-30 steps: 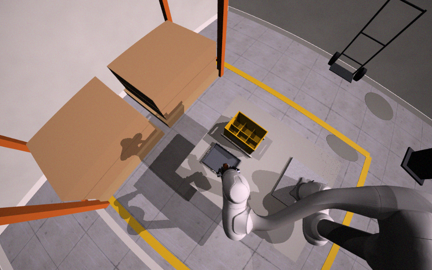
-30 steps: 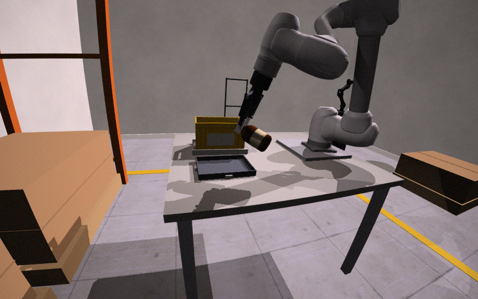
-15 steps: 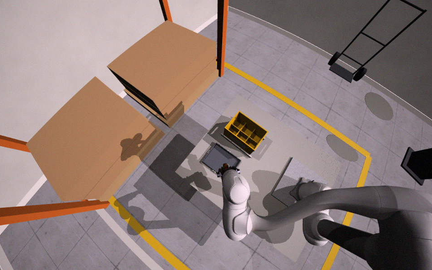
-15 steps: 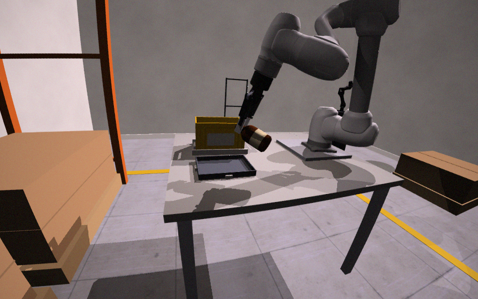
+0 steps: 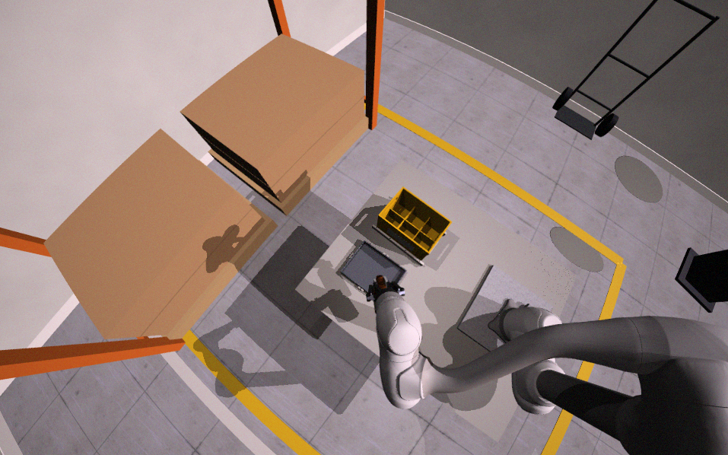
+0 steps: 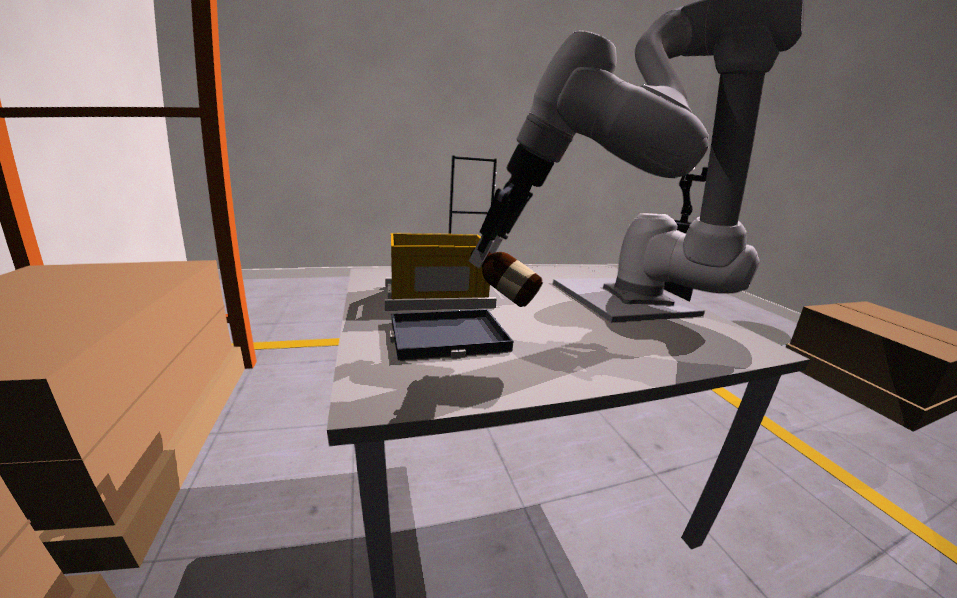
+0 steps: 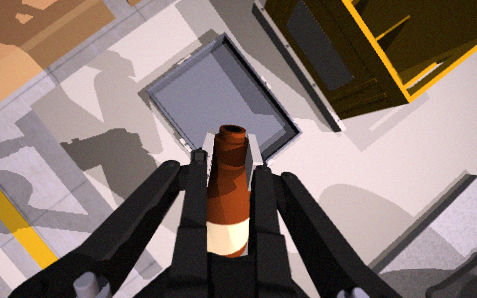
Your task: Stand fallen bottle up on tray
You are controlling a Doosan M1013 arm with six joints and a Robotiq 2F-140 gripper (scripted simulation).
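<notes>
Now: the brown bottle 3 cm behind my hand, 2 cm to the left of it and 4 cm below it. From my hand the other things lie so: dark grey tray: 7 cm ahead, 4 cm to the right, 21 cm below; then yellow crate: 10 cm ahead, 31 cm to the right, 13 cm below.
</notes>
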